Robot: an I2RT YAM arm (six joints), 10 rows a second.
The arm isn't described. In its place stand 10 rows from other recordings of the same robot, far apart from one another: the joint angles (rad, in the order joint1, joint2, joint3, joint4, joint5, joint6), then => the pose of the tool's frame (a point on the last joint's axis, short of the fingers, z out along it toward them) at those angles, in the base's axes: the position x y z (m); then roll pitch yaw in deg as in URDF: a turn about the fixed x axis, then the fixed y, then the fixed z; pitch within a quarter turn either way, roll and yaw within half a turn.
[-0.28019 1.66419 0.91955 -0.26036 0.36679 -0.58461] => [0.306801, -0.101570, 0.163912, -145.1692, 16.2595, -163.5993]
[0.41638 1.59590 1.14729 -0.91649 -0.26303 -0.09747] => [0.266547, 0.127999, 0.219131, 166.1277, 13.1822, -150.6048]
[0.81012 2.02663 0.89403 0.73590 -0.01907 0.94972] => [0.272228, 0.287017, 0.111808, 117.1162, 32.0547, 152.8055]
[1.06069 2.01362 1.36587 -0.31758 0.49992 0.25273] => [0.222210, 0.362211, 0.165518, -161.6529, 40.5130, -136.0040]
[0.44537 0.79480 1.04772 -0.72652 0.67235 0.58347] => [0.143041, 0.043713, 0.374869, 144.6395, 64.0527, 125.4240]
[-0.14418 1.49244 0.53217 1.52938 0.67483 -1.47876] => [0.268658, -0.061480, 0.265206, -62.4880, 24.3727, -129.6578]
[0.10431 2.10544 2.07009 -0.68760 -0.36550 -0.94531] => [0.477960, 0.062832, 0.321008, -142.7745, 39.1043, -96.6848]
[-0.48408 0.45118 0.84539 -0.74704 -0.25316 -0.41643] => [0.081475, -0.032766, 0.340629, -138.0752, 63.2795, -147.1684]
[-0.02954 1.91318 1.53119 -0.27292 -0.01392 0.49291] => [0.445082, -0.012656, 0.259772, 147.8517, 44.0017, 137.1776]
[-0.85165 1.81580 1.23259 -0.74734 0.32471 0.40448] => [0.220180, -0.268715, 0.180132, -168.2645, 19.9188, 107.8315]
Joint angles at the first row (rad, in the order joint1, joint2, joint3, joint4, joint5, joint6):
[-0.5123 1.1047 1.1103 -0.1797 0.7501 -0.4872]
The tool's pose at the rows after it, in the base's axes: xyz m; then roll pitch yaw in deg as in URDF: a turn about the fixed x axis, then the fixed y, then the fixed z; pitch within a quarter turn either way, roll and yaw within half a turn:
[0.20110, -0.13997, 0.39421, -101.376, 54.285, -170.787]
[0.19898, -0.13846, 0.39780, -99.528, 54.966, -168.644]
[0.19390, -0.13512, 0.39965, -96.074, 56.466, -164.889]
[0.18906, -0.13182, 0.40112, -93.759, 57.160, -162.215]
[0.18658, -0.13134, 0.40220, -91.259, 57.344, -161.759]
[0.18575, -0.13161, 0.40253, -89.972, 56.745, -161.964]
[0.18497, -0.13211, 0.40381, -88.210, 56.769, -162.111]
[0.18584, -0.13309, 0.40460, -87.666, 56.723, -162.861]
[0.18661, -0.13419, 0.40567, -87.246, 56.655, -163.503]
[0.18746, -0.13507, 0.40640, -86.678, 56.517, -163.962]
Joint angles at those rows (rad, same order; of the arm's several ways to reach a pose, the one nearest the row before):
[-0.5109 1.0983 1.1031 -0.1601 0.7312 -0.5098]
[-0.5108 1.0870 1.1006 -0.1406 0.7212 -0.5209]
[-0.5107 1.0577 1.0737 -0.0929 0.7065 -0.5327]
[-0.5098 1.0322 1.0555 -0.0696 0.6949 -0.5425]
[-0.5098 1.0232 1.0432 -0.0359 0.7240 -0.5594]
[-0.5101 1.0216 1.0372 -0.0152 0.7464 -0.5807]
[-0.5105 1.0216 1.0329 0.0127 0.7741 -0.5965]
[-0.5100 1.0285 1.0359 0.0245 0.7954 -0.6032]
[-0.5108 1.0353 1.0408 0.0329 0.8119 -0.6093]
[-0.5106 1.0415 1.0431 0.0457 0.8281 -0.6185]

